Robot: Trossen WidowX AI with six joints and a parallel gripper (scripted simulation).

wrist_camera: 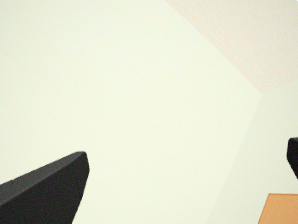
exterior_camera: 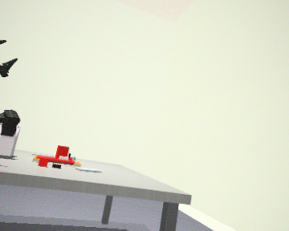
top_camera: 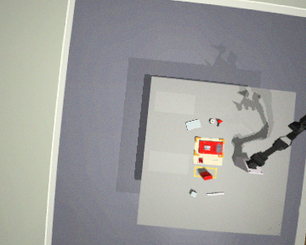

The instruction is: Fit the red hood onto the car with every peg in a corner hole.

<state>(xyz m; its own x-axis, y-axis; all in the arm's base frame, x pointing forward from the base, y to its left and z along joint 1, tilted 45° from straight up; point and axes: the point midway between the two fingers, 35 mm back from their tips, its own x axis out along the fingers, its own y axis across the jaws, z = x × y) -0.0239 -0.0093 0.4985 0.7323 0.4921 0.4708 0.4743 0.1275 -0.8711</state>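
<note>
The red hood is 300 mm ahead of my gripper tip, 510 mm to the left of it and 450 mm below it. Round my gripper tip: pale plate: 450 mm ahead, 100 mm to the left, 490 mm below; thin bar: 180 mm ahead, 680 mm to the left, 490 mm below; ring: 300 mm ahead, 50 mm to the left, 490 mm below.
</note>
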